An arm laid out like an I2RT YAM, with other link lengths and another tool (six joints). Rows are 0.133 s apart.
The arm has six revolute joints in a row. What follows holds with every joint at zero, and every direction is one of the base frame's.
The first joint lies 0.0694 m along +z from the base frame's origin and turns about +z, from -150 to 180 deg.
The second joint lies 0.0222 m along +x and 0.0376 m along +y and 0.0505 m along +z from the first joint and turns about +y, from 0 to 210 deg.
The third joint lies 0.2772 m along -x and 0.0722 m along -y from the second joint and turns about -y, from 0 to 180 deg.
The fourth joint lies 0.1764 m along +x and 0.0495 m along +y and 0.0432 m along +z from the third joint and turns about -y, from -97 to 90 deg.
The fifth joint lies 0.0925 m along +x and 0.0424 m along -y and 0.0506 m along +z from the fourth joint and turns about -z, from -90 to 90 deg.
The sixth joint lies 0.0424 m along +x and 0.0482 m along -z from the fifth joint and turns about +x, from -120 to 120 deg.
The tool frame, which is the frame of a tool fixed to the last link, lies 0.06 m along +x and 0.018 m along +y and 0.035 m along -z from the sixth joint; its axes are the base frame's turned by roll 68.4, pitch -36.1 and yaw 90 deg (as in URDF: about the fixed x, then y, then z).
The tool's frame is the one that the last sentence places.
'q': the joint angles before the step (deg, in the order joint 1, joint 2, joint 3, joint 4, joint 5, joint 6). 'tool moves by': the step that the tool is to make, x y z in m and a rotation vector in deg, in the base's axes. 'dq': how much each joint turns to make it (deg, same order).
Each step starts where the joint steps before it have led.
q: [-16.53 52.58 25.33 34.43 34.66 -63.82]
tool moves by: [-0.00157 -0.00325 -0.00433 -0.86 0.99 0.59]
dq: [-1.84 0.32 -1.50 1.67 -2.55 -0.97]
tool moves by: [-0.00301 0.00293 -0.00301 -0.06 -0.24 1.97]
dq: [-0.44 -1.74 -1.16 -0.52 -2.38 0.37]
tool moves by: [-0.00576 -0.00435 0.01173 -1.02 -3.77 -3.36]
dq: [-0.71 0.14 0.12 4.01 2.66 -0.17]
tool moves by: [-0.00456 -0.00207 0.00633 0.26 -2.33 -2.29]
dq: [-0.34 -0.29 0.70 0.71 2.12 0.72]
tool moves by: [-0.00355 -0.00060 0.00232 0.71 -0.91 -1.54]
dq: [0.00 -0.57 0.83 -1.21 1.72 0.75]
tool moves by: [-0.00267 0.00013 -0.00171 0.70 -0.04 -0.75]
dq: [0.00 -0.58 0.12 -1.26 0.88 0.61]
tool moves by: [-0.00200 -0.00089 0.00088 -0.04 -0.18 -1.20]
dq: [0.00 0.06 0.03 0.39 1.17 -0.30]
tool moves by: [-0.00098 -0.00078 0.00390 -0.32 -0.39 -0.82]
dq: [0.00 0.10 0.61 0.25 0.76 -0.45]
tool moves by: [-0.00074 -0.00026 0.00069 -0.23 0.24 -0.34]
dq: [0.00 -0.02 0.06 0.07 0.26 -0.48]
